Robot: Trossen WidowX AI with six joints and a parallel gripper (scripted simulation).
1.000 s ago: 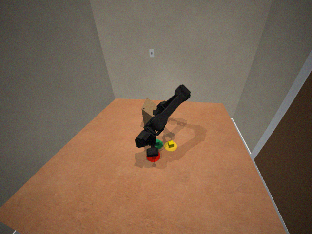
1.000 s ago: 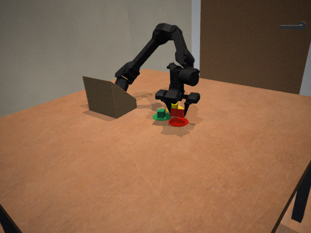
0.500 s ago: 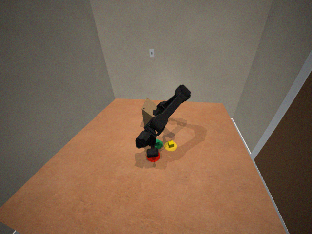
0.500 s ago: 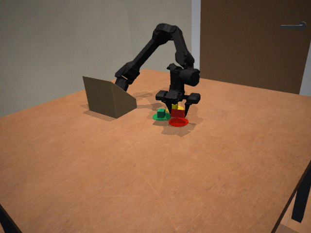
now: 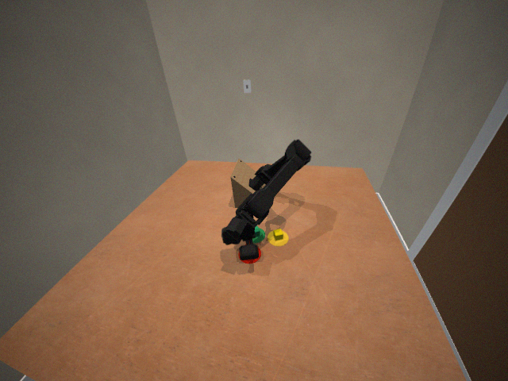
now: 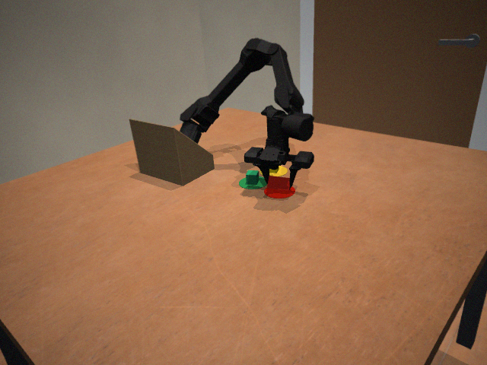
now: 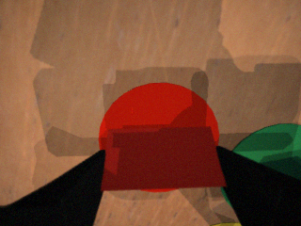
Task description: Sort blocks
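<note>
The red circle lies 6 cm below my hand. Also, from my hand: green circle: 10 cm behind, 6 cm below, 2 cm to the left; then green block: 10 cm behind, 4 cm below, 2 cm to the left; then red block: 3 cm below.
</note>
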